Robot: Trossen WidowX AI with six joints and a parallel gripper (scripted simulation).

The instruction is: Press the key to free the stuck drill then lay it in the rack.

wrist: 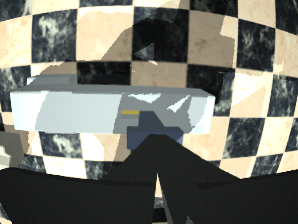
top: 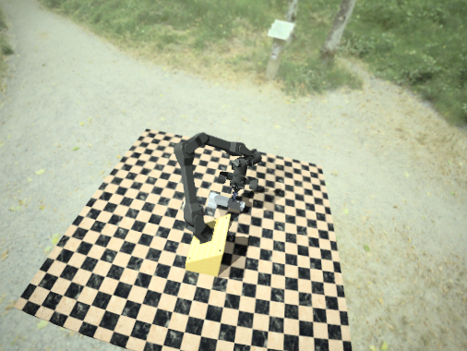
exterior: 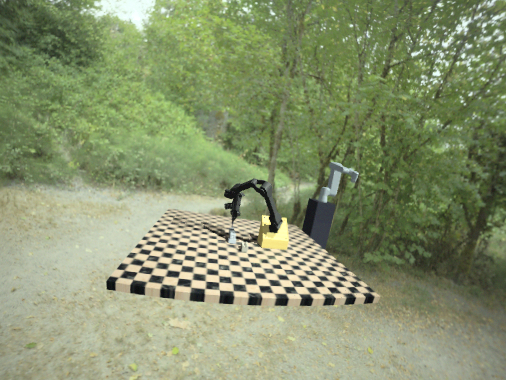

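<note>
Now: gripper tip 30 mm above the blue key. Round my gripper tip: grey rack: 70 mm behind, 210 mm to the left, 100 mm below; yellow drill: 60 mm to the left, 70 mm below; grey block: 40 mm to the left, 80 mm below.
</note>
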